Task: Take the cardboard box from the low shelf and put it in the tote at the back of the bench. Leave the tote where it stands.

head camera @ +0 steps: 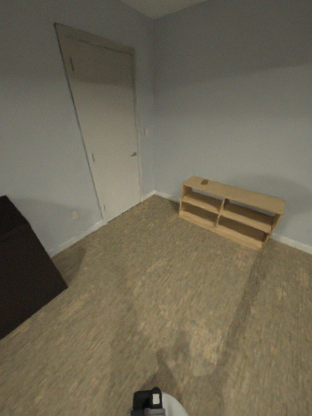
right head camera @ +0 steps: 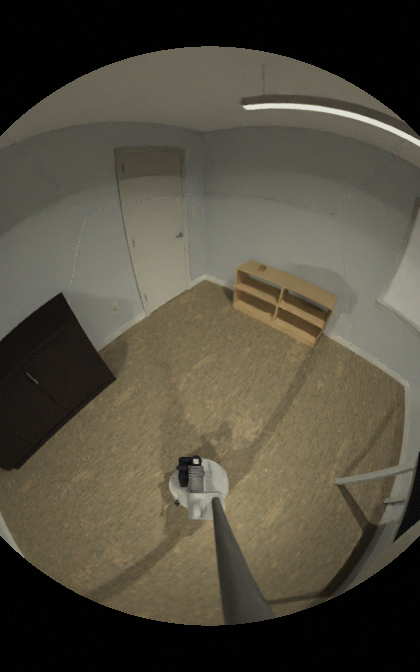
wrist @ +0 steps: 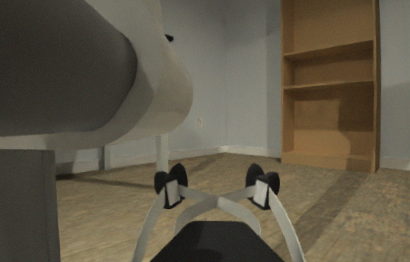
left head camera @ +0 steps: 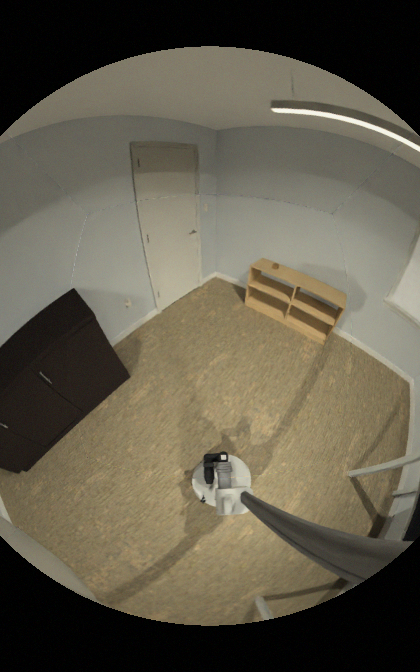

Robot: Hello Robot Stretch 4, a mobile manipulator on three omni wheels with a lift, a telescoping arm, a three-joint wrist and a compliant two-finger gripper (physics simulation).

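Places are measured from the robot's base along level axes (x left, y back, z up), in metres.
Pixels of known places: gripper, between the fingertips: point(wrist: 216, 178).
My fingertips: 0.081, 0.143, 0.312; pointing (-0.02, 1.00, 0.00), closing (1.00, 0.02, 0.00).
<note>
Behind a point stands the place of what it marks, as x, y, z.
The small brown cardboard box point(head camera: 204, 182) {-0.764, -2.009, 0.626} point(left head camera: 275, 266) point(right head camera: 262, 268) lies on the top board, near the left end, of the low wooden shelf point(head camera: 245, 194) {-1.213, -1.723, 0.583} point(left head camera: 310, 284) point(right head camera: 300, 285), which stands against the far wall. My gripper point(wrist: 216, 178) {0.081, 0.143, 0.312} is open and empty in the wrist view, with its two fingertips well apart, far from the shelf. Part of the bench shows at the right edge, with a pale leg point(left head camera: 385, 467) point(right head camera: 375, 474) and a piece of its black top point(right head camera: 411, 510). The tote does not show in the current views.
A dark cabinet point(head camera: 25, 275) {0.949, -0.776, 0.479} point(left head camera: 75, 370) point(right head camera: 60, 370) stands at the left. A closed door point(head camera: 107, 125) {0.497, -2.196, 1.320} point(left head camera: 170, 225) point(right head camera: 155, 225) is left of the shelf, near the room corner. A tall wooden bookcase point(wrist: 287, 120) {0.756, 2.343, 0.389} stands at the right in the wrist view.
</note>
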